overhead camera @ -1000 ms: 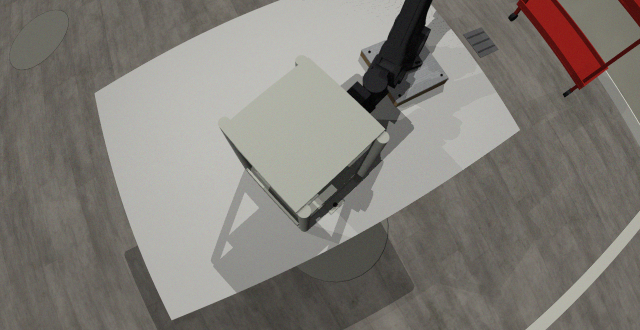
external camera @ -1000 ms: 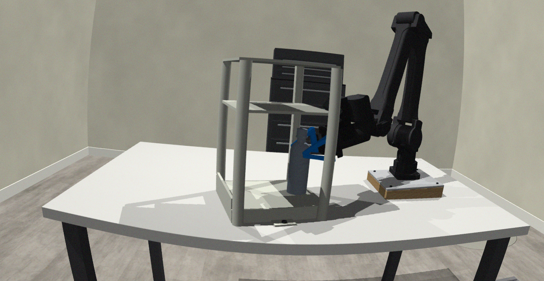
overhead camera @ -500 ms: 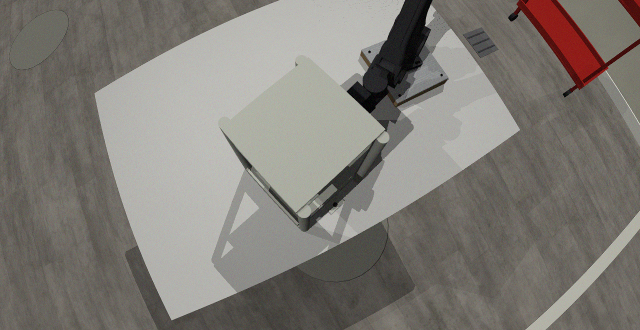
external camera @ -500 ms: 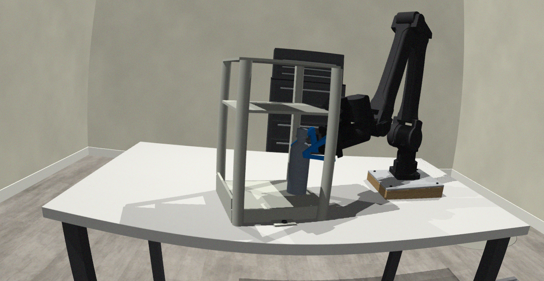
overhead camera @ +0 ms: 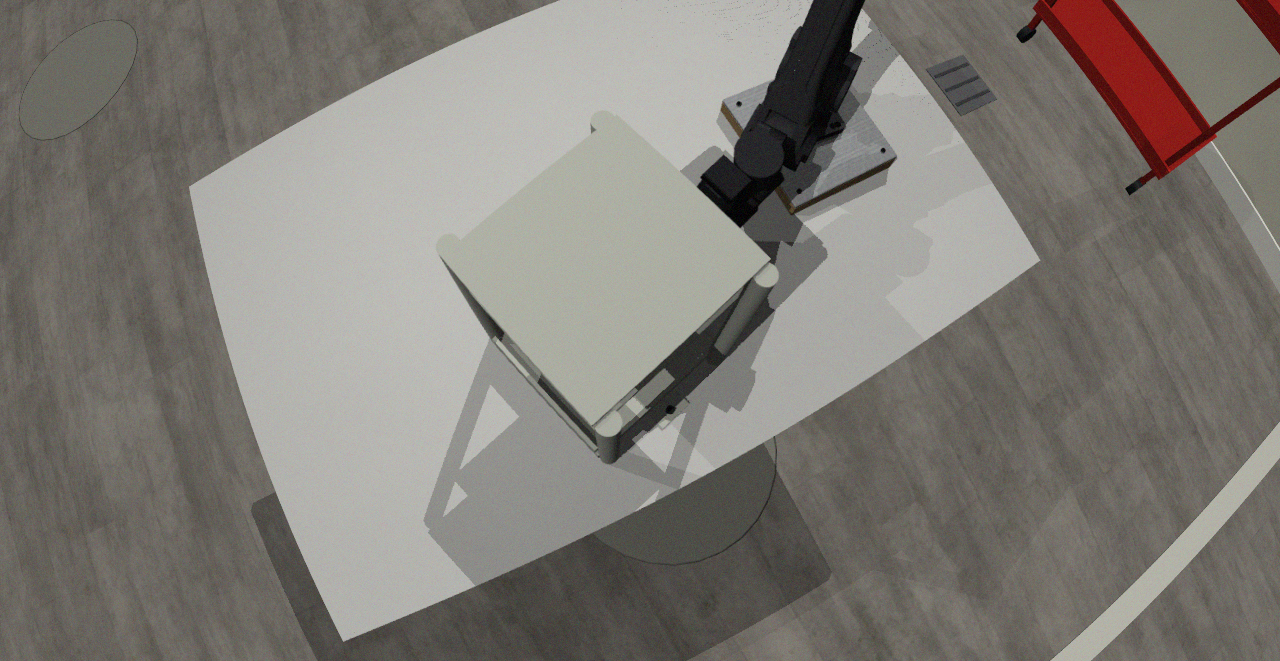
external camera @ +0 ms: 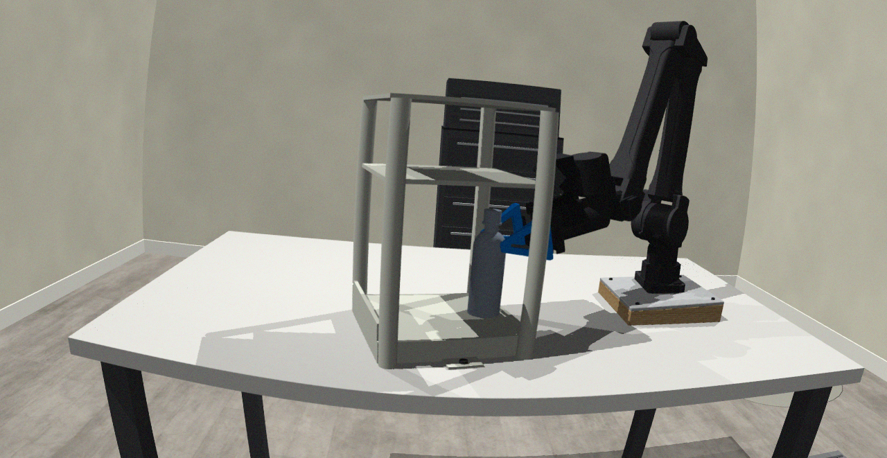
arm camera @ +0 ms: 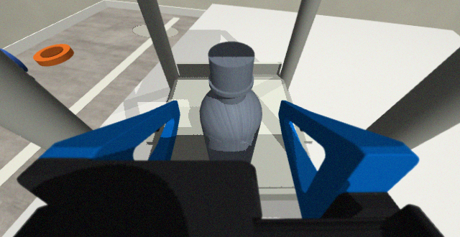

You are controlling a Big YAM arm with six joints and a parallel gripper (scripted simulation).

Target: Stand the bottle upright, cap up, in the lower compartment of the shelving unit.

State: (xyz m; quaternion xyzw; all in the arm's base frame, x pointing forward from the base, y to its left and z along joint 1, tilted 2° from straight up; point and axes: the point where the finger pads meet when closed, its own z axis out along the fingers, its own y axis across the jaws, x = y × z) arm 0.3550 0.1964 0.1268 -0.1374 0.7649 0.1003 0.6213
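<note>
My hand is 10 mm short of the grey bottle and 10 mm above it. Also, from my hand: shelving unit (80 mm ahead, 30 mm to the left, 30 mm above).
</note>
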